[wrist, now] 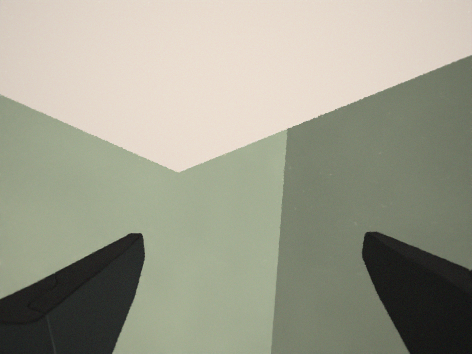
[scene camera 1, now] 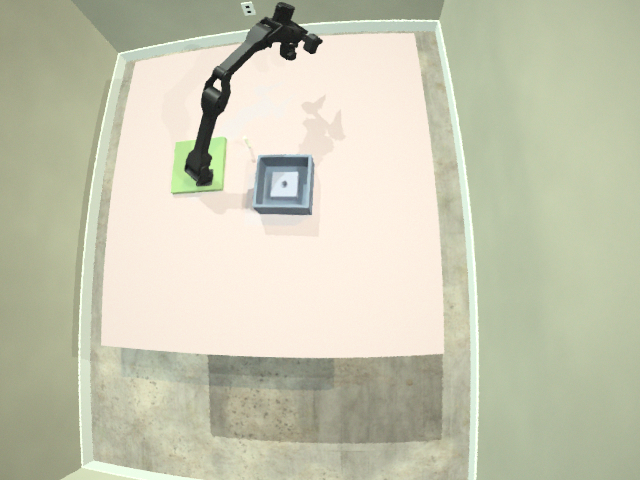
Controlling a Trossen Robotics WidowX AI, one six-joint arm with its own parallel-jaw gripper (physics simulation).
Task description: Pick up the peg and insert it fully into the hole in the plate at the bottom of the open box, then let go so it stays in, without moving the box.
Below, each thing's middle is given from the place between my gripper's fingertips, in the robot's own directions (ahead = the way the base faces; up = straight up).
Now: the blue-grey box [scene camera 1: 263,203] 52 cm to the right of my hand, 16 cm below it and 11 cm behind it. From my hand the other things lie so: plate [scene camera 1: 285,185] 52 cm to the right, 17 cm below, 11 cm behind.
